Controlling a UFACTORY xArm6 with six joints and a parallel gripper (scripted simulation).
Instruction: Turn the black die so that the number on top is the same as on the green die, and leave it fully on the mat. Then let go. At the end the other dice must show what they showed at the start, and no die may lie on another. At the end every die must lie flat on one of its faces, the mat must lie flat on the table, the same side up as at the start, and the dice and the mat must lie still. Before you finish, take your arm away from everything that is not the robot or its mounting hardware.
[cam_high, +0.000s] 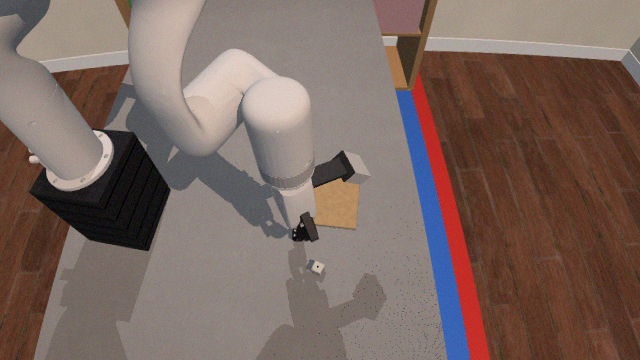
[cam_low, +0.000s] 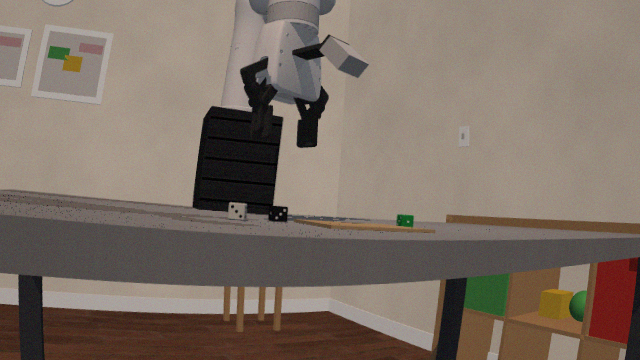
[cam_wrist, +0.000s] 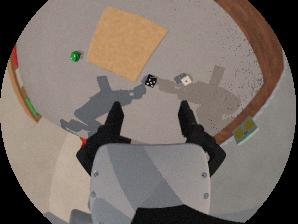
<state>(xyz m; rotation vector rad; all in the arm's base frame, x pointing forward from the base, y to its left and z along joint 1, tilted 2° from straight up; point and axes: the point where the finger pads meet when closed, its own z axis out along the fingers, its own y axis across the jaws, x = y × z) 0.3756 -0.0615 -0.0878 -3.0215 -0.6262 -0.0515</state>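
The black die lies 10 cm below my hand. From my hand the other things lie so: tan mat (11 cm below, 9 cm to the left, 6 cm ahead); then green die (21 cm to the left, 10 cm below, 1 cm ahead); then white die (10 cm below, 7 cm to the right, 4 cm ahead).
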